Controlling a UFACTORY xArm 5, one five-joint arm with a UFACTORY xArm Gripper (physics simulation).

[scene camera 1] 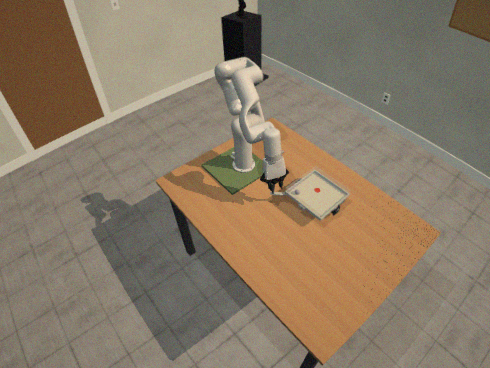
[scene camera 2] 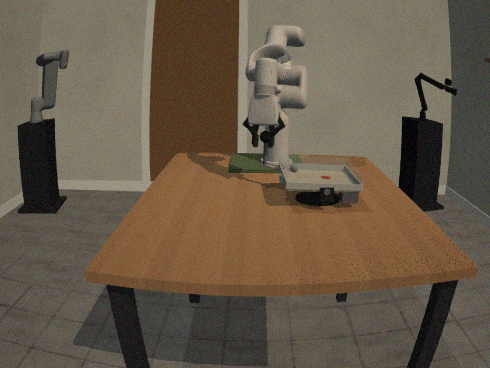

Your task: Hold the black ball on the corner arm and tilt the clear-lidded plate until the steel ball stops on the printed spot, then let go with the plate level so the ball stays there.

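Note:
The clear-lidded plate [scene camera 1: 320, 206] [scene camera 2: 345, 187] stands on its round black base [scene camera 2: 309, 199] and looks slightly tilted, its arm-side corner a little raised. The printed red spot [scene camera 1: 317, 190] [scene camera 2: 325, 177] is near its middle. The steel ball [scene camera 1: 297, 192] [scene camera 2: 294, 168] is inside, near the corner with the pale corner arm [scene camera 1: 278, 193], away from the spot. My gripper [scene camera 1: 277, 189] [scene camera 2: 262, 141] points down at the end of that arm, its fingers on either side of the black ball [scene camera 2: 265, 136], shut on it. In scene camera 1 the fingers mostly hide the black ball.
The robot's base stands on a green mat [scene camera 1: 220, 172] [scene camera 2: 240, 164] behind the gripper. The wooden table [scene camera 1: 260, 240] [scene camera 2: 225, 240] carries the mat and plate. The plate's near side has a black knob [scene camera 1: 336, 210] [scene camera 2: 326, 193] below its rim. Black pedestals [scene camera 2: 37, 165] [scene camera 2: 421, 160] stand beyond the table.

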